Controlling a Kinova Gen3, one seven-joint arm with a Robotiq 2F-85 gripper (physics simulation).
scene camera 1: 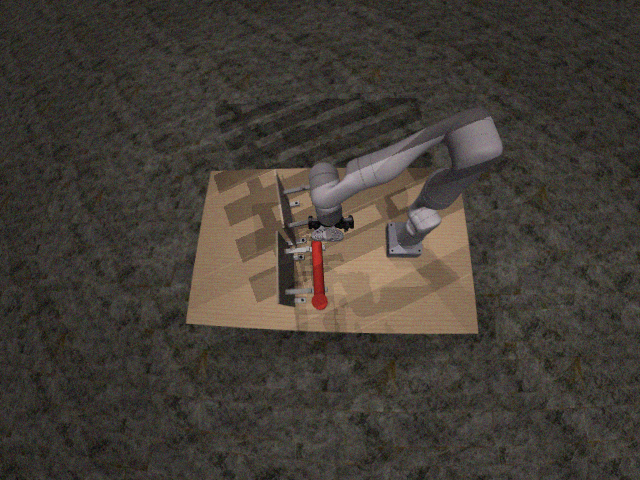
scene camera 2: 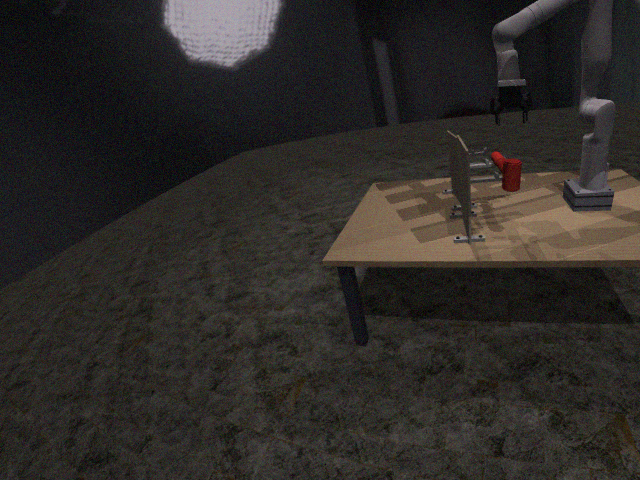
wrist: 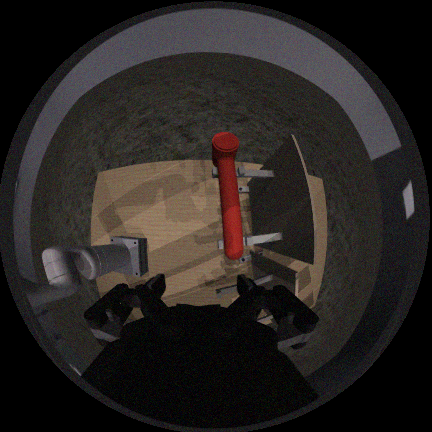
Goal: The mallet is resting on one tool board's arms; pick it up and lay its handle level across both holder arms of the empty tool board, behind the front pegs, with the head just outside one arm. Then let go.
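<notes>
The red mallet (scene camera 1: 317, 268) (scene camera 2: 511, 175) (wrist: 230, 210) lies across both arms of one tool board (scene camera 1: 285, 271) (wrist: 282, 205). Its head is outside the lower arm (scene camera 1: 299, 291) in the first scene view, and its handle end is just past the other arm (scene camera 1: 298, 250). The empty tool board (scene camera 1: 283, 209) (wrist: 275, 269) stands beyond the handle end, with two bare arms (scene camera 1: 295, 190) (scene camera 1: 298, 224); the second scene view mostly hides it. My gripper (scene camera 1: 331, 223) (scene camera 2: 511, 122) (wrist: 200, 282) is open and empty, pointing down, high above the table and beyond the handle end.
Both boards stand upright on small feet on the wooden table (scene camera 1: 413, 310) (scene camera 2: 392, 248). The robot base (scene camera 1: 404, 240) (scene camera 2: 588, 195) (wrist: 131, 255) is bolted on the side opposite the boards. The forearm (scene camera 1: 382, 165) reaches over the table's far part in the first scene view.
</notes>
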